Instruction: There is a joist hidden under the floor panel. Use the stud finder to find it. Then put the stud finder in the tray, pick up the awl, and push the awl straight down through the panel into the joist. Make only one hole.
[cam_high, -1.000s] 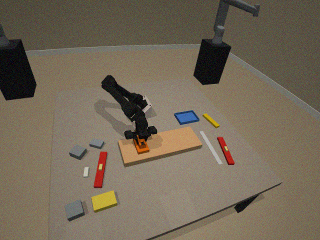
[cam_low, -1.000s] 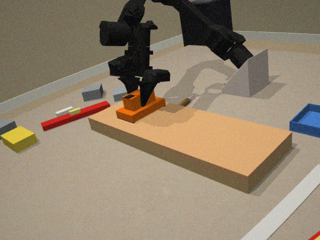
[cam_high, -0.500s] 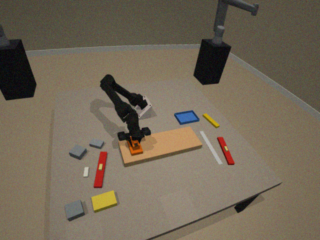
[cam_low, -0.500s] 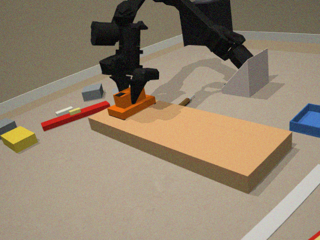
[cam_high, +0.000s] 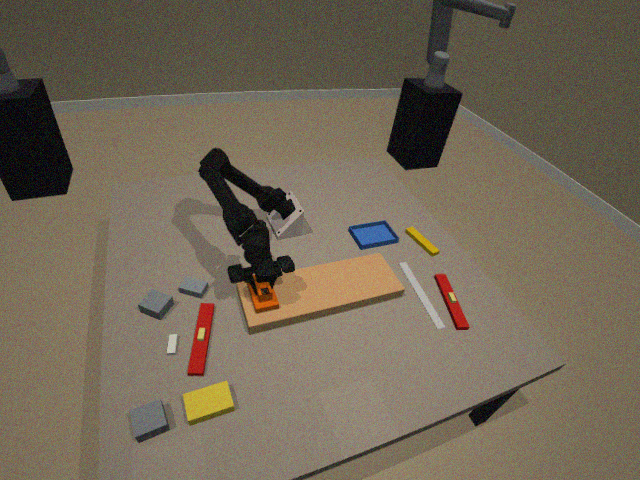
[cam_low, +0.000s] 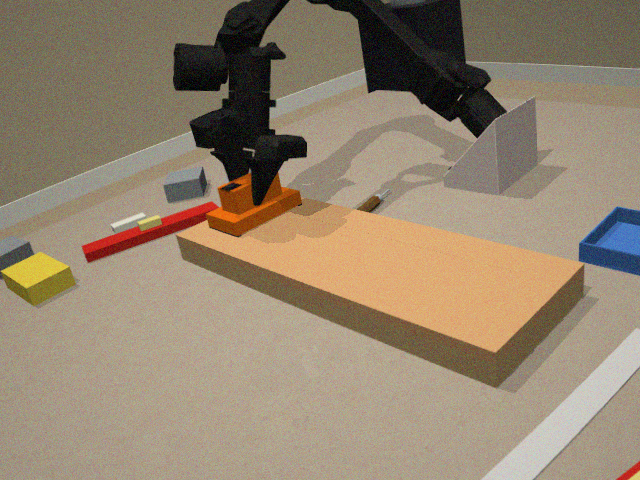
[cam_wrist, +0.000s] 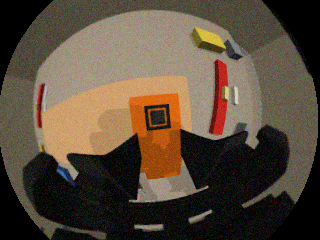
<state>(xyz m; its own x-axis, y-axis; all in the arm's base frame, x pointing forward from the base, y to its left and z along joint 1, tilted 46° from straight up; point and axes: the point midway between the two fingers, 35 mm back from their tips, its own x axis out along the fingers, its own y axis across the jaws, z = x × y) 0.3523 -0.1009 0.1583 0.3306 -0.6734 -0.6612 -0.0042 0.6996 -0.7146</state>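
Now: the blue tray 50 cm to the left of my gripper tip, 22 cm behind it and 5 cm below it. Round my gripper tip: small white piece (28 cm to the right, 7 cm ahead, 6 cm below); awl (18 cm behind, 7 cm to the left, 6 cm below); orange stud finder (2 cm above, 1 cm ahead).
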